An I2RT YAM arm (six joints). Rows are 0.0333 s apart.
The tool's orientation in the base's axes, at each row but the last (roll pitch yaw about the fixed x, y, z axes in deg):
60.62, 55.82, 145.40
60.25, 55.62, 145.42
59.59, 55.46, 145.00
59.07, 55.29, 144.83
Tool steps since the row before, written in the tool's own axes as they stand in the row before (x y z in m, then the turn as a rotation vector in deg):
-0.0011, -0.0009, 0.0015, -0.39, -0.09, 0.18
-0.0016, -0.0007, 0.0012, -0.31, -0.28, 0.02
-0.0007, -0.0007, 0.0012, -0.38, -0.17, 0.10
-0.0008, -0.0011, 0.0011, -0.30, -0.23, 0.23
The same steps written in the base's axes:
0.0015, 0.0011, 0.0009, 0.29, 0.05, 0.33
0.0015, 0.0006, 0.0013, 0.39, -0.08, 0.12
0.0011, 0.0009, 0.0006, 0.34, -0.03, 0.26
0.0015, 0.0008, 0.0004, 0.37, 0.12, 0.20

